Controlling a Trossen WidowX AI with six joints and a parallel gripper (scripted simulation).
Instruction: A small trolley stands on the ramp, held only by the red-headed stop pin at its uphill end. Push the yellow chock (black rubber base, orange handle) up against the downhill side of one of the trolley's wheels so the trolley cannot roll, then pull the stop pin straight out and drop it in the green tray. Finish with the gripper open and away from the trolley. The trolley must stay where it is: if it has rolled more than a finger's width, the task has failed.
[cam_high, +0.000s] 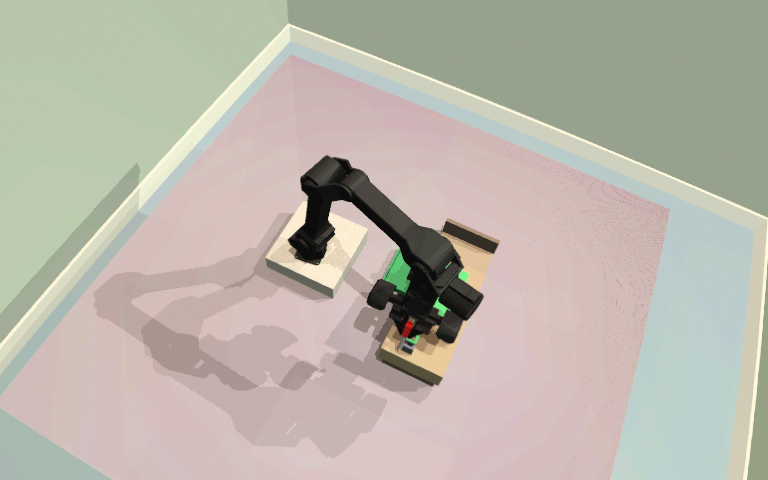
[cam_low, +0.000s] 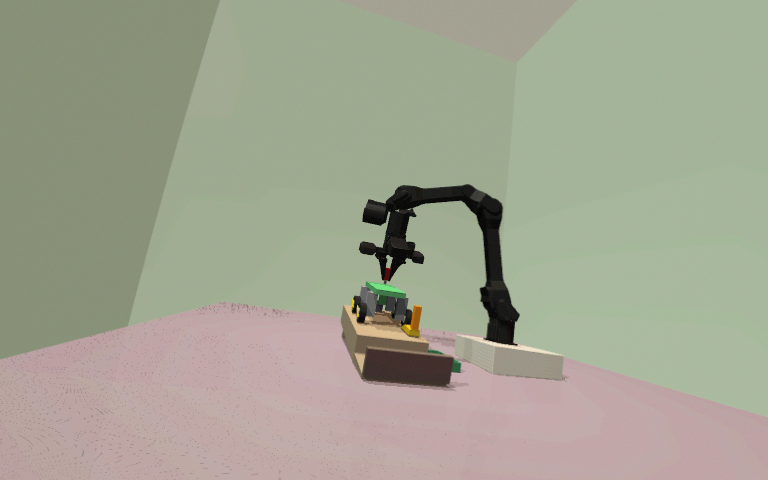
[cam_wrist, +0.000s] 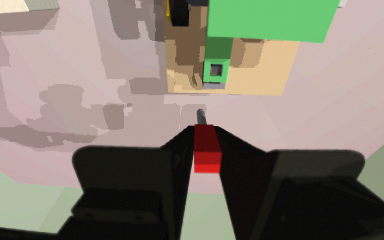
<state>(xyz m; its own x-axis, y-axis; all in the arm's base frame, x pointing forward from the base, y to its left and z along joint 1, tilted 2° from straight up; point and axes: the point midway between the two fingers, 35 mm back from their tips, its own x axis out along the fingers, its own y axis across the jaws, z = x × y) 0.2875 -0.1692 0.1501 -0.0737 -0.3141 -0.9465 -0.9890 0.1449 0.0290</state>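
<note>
My gripper tip is now 23 cm to the right of the green tray, 18 cm above it and 5 cm past it. The rest, counted from my gripper tip: yellow chock 23 cm to the left, 9 cm below, 1 cm ahead; red-headed stop pin right at my gripper tip; trolley 13 cm to the left, 7 cm below, 5 cm ahead.
</note>
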